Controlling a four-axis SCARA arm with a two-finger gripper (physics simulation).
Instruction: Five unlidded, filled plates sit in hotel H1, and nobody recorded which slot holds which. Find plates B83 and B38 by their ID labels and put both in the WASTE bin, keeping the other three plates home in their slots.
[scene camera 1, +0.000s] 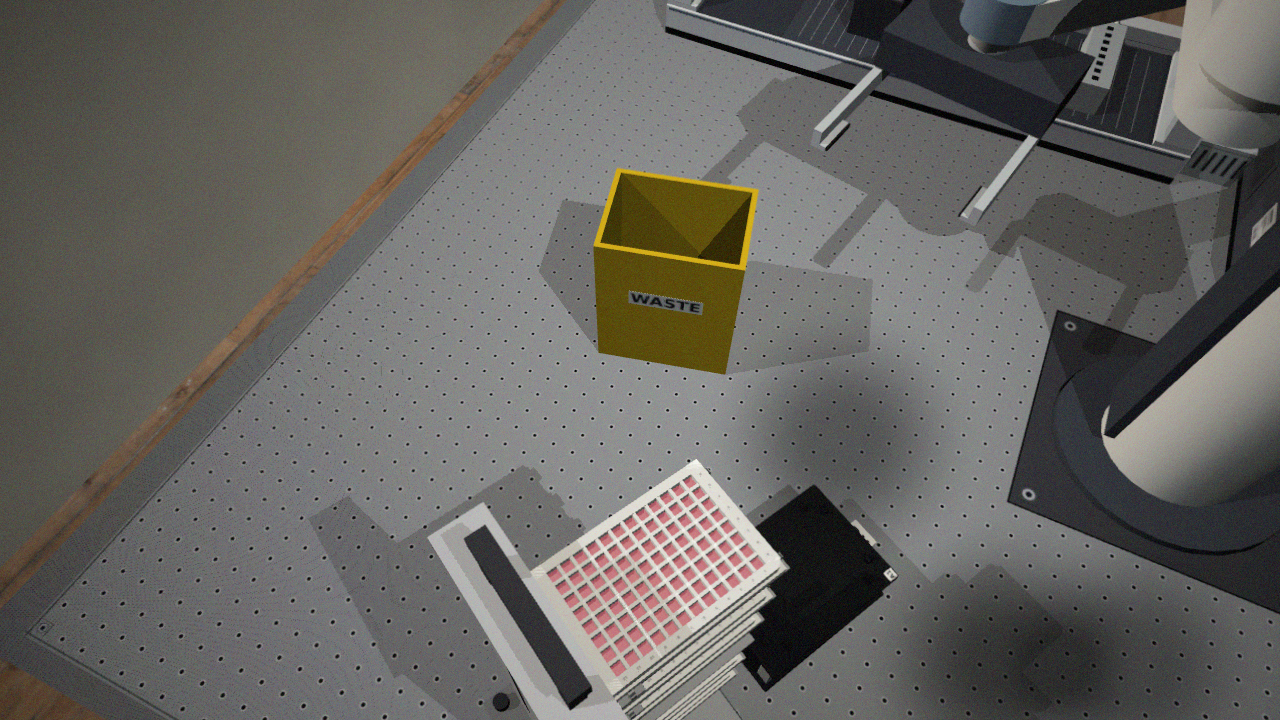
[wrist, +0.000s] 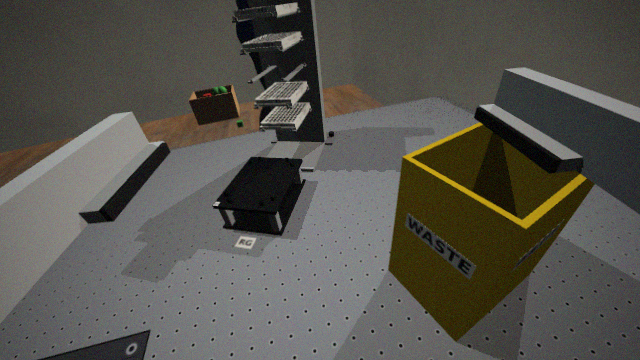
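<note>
Hotel H1 is a tall dark column. Unlidded plates sit in it at several levels; the top plate shows pink-filled wells in scene camera 1. In the wrist view a lower plate sits below a slot level with two bare rails. No plate ID label is readable. The yellow WASTE bin stands upright; its bottom is hidden. My gripper is open and empty, beyond the bin from the hotel, with its fingers pointing towards the hotel in the wrist view.
A black raised stand is beside the hotel, with an RG label in front. The robot's base plate is at one side. A framed dark deck lies behind the arm. A brown box stands in the background.
</note>
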